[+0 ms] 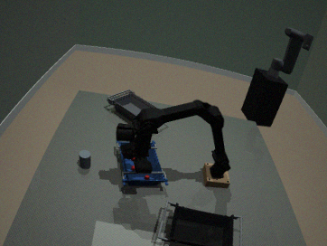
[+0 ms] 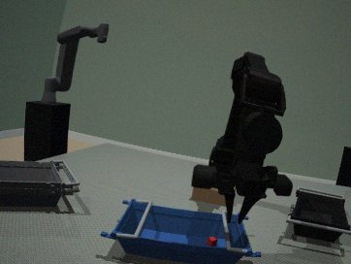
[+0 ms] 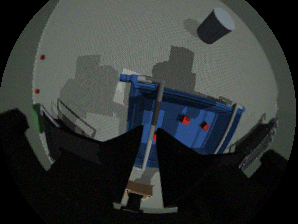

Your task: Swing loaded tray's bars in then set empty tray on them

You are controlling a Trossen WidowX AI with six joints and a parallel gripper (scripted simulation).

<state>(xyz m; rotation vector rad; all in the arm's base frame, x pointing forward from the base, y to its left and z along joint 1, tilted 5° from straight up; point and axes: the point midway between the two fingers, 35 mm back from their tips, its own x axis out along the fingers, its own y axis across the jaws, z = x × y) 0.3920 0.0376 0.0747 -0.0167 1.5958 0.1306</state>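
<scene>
My gripper tip is 24 cm past the black tray, 29 cm to the right of it and 5 cm above it. Round my gripper tip: red block (5 cm behind, 3 cm to the right, 8 cm below).
</scene>
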